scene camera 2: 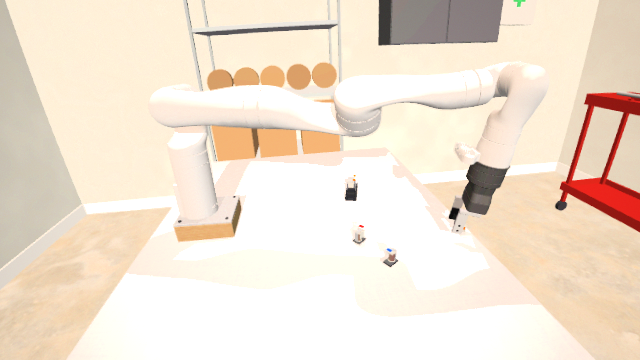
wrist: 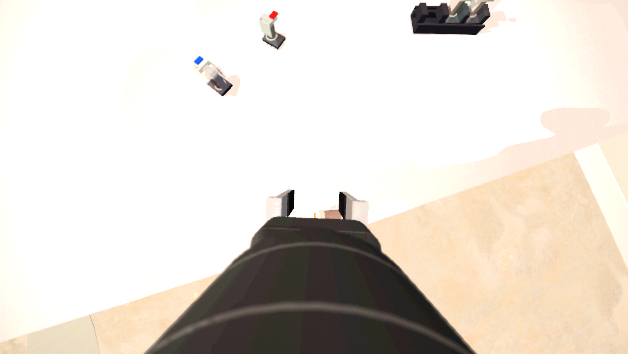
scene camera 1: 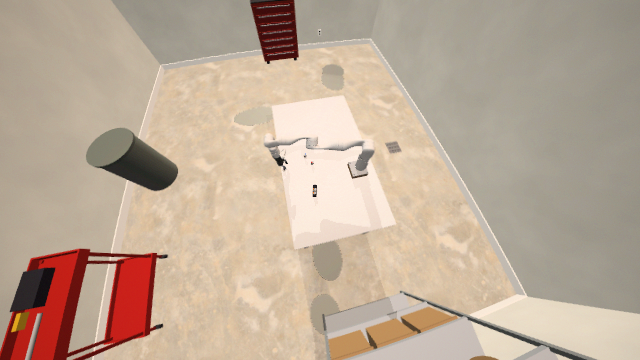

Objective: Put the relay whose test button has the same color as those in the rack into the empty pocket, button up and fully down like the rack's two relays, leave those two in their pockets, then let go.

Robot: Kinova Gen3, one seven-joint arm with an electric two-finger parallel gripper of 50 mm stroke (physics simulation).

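Places are measured from the arm's base along level axes (x ahead, y left, z up), in metres.
Pixels of known places: gripper, fingertip midpoint: (scene camera 2: 454,225) (wrist: 316,200) (scene camera 1: 286,166); arm's base, link origin: (scene camera 2: 201,210) (scene camera 1: 360,166).
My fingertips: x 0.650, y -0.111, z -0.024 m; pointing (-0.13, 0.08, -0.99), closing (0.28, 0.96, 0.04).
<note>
Ahead of a thing's pixels: the offset from my fingertips to its top centre. "spot": to the spot under its first point. Level surfaces: height alone.
My gripper (scene camera 1: 283,163) (scene camera 2: 455,223) (wrist: 316,200) is open and empty, low at the table's edge. A relay @(0.023 m ahead, 0.015 m left, 0.001 m up) (scene camera 2: 464,229) (wrist: 332,214) with an orange button lies on its side there, between or just below the fingers; the gripper body hides most of it. The black rack @(0.219 m back, 0.262 m left, 0.004 m down) (scene camera 1: 314,195) (scene camera 2: 351,195) (wrist: 447,28) holds two upright relays @(spot: 0.205 m back, 0.282 m left, 0.001 m up) (wrist: 474,11); orange shows at their top in scene camera 2. Its empty pocket @(spot: 0.232 m back, 0.244 m left, 0.018 m down) (wrist: 434,13) is at the left end in the wrist view. The red-button relay @(0.236 m back, 0.005 m right, 0.017 m up) (scene camera 2: 359,235) (wrist: 269,28) and blue-button relay @(0.181 m back, 0.090 m right, 0.017 m up) (scene camera 2: 390,257) (wrist: 214,75) stand apart on the table.
The white table @(0.027 m down) (scene camera 1: 330,210) (scene camera 2: 280,310) (wrist: 150,175) carries the arm's base (scene camera 1: 358,170) (scene camera 2: 207,222) on the side opposite the gripper. The red and blue relays stand inward from the gripper. A red cart (scene camera 1: 132,295) (scene camera 2: 607,197) stands on the floor away from the table.
</note>
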